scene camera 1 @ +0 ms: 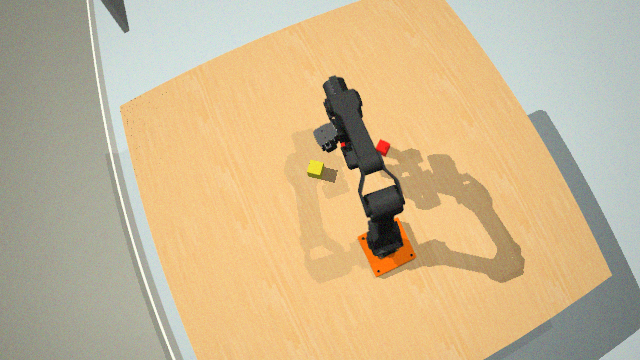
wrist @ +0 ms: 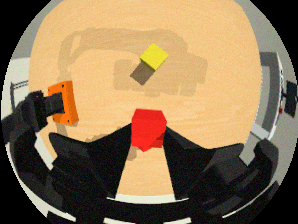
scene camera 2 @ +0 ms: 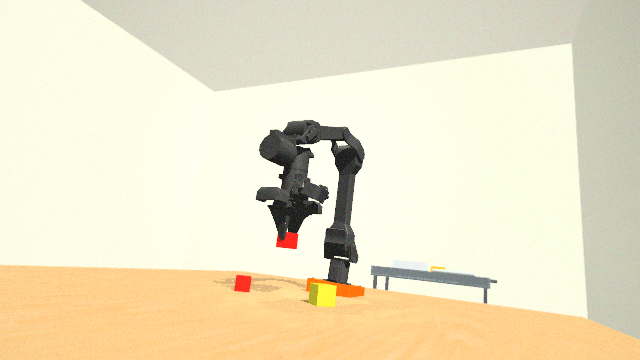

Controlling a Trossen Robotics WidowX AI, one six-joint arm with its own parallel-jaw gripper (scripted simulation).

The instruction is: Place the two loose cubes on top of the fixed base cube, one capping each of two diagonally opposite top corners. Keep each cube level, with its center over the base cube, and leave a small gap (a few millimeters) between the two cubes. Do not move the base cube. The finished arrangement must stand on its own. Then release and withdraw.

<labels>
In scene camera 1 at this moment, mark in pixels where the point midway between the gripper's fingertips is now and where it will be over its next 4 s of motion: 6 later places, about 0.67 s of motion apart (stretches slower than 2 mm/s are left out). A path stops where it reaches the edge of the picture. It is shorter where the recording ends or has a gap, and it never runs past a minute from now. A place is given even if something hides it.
The gripper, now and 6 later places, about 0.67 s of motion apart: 348,146; 341,148; 332,150; 323,155; 315,159; 307,165; 307,166
</labels>
